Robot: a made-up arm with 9 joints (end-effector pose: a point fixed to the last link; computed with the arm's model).
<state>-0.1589 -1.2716 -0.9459 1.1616 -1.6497 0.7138 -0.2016 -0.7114 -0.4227</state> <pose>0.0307 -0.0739 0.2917 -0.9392 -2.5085 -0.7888</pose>
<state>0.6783 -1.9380 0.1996 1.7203 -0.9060 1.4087 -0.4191 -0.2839 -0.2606</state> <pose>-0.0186 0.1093 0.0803 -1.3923 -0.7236 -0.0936</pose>
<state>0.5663 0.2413 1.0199 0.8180 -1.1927 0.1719 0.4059 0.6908 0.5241</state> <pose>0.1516 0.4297 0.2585 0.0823 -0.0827 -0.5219</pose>
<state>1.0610 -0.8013 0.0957 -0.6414 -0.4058 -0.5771 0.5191 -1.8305 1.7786</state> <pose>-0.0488 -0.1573 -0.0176 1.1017 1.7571 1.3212</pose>
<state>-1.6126 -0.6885 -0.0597 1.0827 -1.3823 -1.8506 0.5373 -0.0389 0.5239</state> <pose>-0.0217 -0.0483 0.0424 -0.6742 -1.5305 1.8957</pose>
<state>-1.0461 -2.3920 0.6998 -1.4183 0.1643 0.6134 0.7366 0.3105 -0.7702</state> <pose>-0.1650 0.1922 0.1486 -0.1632 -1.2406 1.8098</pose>
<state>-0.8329 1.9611 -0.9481 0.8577 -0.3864 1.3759 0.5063 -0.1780 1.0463</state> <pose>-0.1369 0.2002 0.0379 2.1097 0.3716 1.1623</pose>
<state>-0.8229 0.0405 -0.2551 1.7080 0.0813 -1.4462 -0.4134 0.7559 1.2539</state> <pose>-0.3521 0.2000 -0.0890 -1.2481 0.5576 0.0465</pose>
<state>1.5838 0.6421 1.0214 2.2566 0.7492 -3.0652 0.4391 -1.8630 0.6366</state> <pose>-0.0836 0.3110 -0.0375 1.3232 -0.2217 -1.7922</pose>
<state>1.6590 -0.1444 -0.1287 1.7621 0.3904 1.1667 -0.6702 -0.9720 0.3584</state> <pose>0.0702 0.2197 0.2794 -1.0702 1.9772 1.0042</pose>
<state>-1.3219 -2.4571 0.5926 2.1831 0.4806 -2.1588 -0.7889 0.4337 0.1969</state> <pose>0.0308 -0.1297 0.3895 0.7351 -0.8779 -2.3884</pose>
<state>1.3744 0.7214 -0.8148 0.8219 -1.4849 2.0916 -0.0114 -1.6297 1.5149</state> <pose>0.0476 0.1765 0.6446 -0.8127 1.5261 -0.5854</pose>
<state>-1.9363 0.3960 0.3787 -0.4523 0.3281 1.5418 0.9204 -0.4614 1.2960</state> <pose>0.0381 -0.0007 0.1239 0.5199 0.6672 1.6080</pose>
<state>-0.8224 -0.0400 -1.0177 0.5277 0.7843 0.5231 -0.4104 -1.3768 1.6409</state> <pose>-0.0957 -0.2100 0.1206 0.9498 1.6936 1.3569</pose>
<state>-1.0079 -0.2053 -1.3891 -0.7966 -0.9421 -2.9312 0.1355 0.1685 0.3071</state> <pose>0.0463 0.0921 0.2802 0.1313 1.3612 -1.1029</pose>
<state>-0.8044 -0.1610 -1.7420 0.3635 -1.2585 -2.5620 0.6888 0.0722 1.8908</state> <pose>-0.1514 -0.1233 0.3226 -1.8077 -0.3572 0.8977</pose>
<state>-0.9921 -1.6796 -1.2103 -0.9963 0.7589 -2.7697 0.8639 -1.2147 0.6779</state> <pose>-0.0642 0.1582 0.4529 0.5065 2.0427 -1.3392</pose>
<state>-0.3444 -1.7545 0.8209 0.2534 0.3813 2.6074 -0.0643 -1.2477 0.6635</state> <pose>-0.0732 0.1378 0.2073 -1.6075 -0.2865 0.1489</pose>
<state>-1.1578 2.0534 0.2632 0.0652 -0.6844 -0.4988 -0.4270 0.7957 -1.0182</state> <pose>0.3205 0.3418 0.0467 -1.9010 -1.2657 -0.3056</pose>
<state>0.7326 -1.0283 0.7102 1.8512 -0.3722 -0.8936 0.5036 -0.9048 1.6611</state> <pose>-0.0288 0.3513 0.1007 2.1986 0.3101 1.8087</pose>
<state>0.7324 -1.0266 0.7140 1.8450 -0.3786 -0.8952 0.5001 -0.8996 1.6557</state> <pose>-0.0270 0.3495 0.1007 2.1872 0.3082 1.7936</pose>
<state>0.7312 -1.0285 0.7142 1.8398 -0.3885 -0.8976 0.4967 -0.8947 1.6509</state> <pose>-0.0263 0.3469 0.1007 2.1728 0.3098 1.7848</pose>
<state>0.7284 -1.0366 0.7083 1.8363 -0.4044 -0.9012 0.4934 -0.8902 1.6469</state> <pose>-0.0276 0.3430 0.1006 2.1536 0.3172 1.7866</pose>
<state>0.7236 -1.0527 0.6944 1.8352 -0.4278 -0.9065 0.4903 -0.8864 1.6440</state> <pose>-0.0313 0.3375 0.1003 2.1283 0.3317 1.8021</pose>
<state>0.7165 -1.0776 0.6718 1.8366 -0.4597 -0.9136 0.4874 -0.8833 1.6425</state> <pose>-0.0372 0.3299 0.0998 2.0953 0.3531 1.8332</pose>
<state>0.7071 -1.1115 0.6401 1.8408 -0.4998 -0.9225 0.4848 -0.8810 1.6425</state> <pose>-0.0451 0.3199 0.0988 2.0547 0.3812 1.8805</pose>
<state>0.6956 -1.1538 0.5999 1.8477 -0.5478 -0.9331 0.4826 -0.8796 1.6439</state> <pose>-0.0543 0.3073 0.0973 2.0065 0.4138 1.9430</pose>
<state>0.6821 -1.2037 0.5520 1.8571 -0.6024 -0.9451 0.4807 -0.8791 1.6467</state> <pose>-0.0637 0.2922 0.0950 1.9509 0.4496 2.0197</pose>
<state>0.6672 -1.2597 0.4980 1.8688 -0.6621 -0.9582 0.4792 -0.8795 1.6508</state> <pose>-0.0723 0.2747 0.0920 1.8894 0.4861 2.1076</pose>
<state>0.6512 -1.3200 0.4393 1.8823 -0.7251 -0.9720 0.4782 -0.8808 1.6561</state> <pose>-0.0791 0.2554 0.0881 1.8233 0.5222 2.2040</pose>
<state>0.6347 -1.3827 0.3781 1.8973 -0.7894 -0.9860 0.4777 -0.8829 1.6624</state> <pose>-0.0834 0.2351 0.0837 1.7551 0.5561 2.3052</pose>
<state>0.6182 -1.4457 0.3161 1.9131 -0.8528 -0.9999 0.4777 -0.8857 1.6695</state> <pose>-0.0847 0.2147 0.0789 1.6866 0.5878 2.4077</pose>
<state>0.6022 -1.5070 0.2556 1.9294 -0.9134 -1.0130 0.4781 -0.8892 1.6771</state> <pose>-0.0832 0.1953 0.0742 1.6207 0.6161 2.5080</pose>
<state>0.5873 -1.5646 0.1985 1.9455 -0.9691 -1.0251 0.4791 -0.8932 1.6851</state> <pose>-0.0794 0.1777 0.0697 1.5595 0.6417 2.6027</pose>
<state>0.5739 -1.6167 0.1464 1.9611 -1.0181 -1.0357 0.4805 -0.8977 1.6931</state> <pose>-0.0740 0.1627 0.0656 -1.4946 -0.6604 -2.6702</pose>
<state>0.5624 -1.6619 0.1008 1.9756 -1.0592 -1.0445 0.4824 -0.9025 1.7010</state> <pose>-0.0681 0.1504 0.0622 -1.4052 -0.6610 -2.6625</pose>
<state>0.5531 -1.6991 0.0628 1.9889 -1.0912 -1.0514 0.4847 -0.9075 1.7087</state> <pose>-0.0625 0.1411 0.0593 -1.3329 -0.6617 -2.6494</pose>
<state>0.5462 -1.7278 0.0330 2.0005 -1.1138 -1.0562 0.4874 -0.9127 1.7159</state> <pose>-0.0580 0.1346 0.0569 -1.2778 -0.6630 -2.6334</pose>
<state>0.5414 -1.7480 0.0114 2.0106 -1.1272 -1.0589 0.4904 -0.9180 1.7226</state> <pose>-0.0551 0.1305 0.0550 -1.2387 -0.6654 -2.6159</pose>
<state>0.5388 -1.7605 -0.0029 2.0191 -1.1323 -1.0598 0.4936 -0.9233 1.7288</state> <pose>-0.0539 0.1285 0.0535 -1.2136 -0.6689 -2.5982</pose>
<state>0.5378 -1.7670 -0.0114 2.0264 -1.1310 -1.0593 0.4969 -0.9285 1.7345</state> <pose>-0.0541 0.1278 0.0522 -1.1992 -0.6733 -2.5808</pose>
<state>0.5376 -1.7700 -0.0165 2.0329 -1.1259 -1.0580 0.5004 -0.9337 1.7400</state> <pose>-0.0552 0.1280 0.0510 -1.1907 -0.6784 -2.5636</pose>
